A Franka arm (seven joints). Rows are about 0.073 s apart.
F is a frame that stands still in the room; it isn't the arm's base.
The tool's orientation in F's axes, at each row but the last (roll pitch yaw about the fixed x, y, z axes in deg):
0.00 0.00 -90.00
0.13 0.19 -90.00
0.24 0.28 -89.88
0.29 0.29 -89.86
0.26 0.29 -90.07
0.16 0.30 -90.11
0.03 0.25 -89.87
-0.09 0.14 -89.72
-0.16 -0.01 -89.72
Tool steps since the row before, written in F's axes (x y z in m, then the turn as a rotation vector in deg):
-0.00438 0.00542 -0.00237 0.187 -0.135 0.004
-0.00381 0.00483 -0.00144 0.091 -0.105 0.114
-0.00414 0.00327 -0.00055 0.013 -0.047 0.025
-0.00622 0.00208 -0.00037 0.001 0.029 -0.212
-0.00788 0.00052 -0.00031 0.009 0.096 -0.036
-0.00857 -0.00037 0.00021 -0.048 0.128 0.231
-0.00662 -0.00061 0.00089 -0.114 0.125 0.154
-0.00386 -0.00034 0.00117 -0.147 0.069 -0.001
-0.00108 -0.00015 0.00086 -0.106 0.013 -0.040
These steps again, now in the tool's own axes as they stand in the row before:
-0.00542 -0.00438 -0.00237 0.135 0.187 0.004
-0.00483 -0.00381 -0.00145 0.105 0.091 0.114
-0.00328 -0.00414 -0.00055 0.047 0.013 0.025
-0.00209 -0.00622 -0.00035 -0.028 0.000 -0.212
-0.00051 -0.00788 -0.00028 -0.096 0.009 -0.037
0.00039 -0.00857 0.00024 -0.129 -0.048 0.230
0.00059 -0.00662 0.00090 -0.126 -0.114 0.154
0.00032 -0.00386 0.00116 -0.070 -0.147 -0.001
0.00014 -0.00108 0.00086 -0.014 -0.106 -0.040

